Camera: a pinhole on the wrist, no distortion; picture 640 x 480 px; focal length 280.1 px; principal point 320.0 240.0 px. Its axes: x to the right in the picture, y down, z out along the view. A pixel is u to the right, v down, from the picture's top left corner.
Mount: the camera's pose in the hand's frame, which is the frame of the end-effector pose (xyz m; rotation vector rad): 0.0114 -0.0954 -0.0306 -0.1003 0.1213 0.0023
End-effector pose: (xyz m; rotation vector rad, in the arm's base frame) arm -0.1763 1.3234 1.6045 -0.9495 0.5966 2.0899
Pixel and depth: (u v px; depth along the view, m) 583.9 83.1 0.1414
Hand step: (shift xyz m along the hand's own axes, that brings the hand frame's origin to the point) 0.1614 -0.1606 0.1008
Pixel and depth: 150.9 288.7 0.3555
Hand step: -0.1593 0.0025 0.3403
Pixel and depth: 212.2 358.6 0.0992
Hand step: -0.0149 -0.0435 0.0678
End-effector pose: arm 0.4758 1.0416 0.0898 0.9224 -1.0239 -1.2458
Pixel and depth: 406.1 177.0 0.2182
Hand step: 0.1047 -0.1227 0.1817
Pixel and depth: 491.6 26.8 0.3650
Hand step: 0.2797 -0.3362 0.3306
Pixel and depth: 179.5 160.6 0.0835
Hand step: -0.0199 -0.1104 0.0593
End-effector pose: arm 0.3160 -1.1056 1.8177 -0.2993 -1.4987 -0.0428
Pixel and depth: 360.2 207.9 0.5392
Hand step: 0.1538 -0.1032 0.4987
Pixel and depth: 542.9 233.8 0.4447
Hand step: 0.4164 -0.0621 0.3668
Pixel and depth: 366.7 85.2 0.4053
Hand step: 0.1293 -0.2780 0.3839
